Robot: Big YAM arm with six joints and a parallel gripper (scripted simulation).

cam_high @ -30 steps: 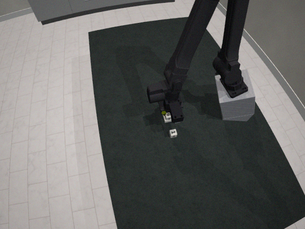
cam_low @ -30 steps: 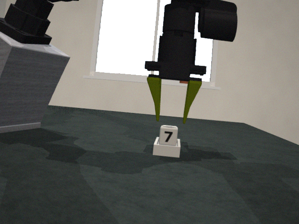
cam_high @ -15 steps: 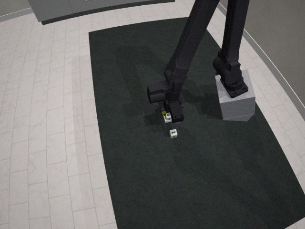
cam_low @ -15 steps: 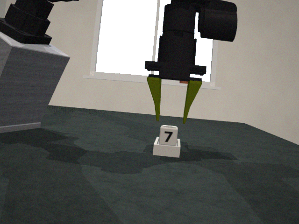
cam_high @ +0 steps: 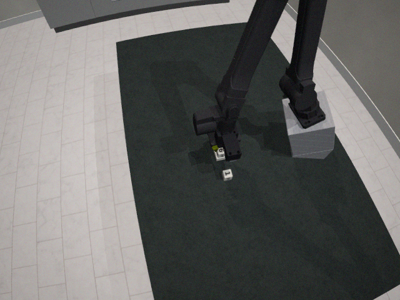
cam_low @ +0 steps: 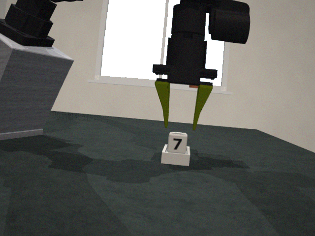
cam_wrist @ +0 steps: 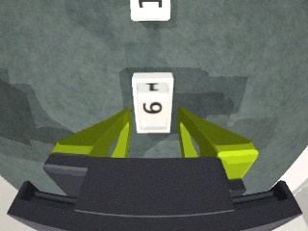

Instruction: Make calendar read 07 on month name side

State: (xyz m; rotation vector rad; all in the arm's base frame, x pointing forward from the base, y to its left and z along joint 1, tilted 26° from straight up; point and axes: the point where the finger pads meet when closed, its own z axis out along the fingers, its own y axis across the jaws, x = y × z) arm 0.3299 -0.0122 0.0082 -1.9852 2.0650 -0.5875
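Right now my hand is 20 mm to the left of the small white tray and 50 mm above it.
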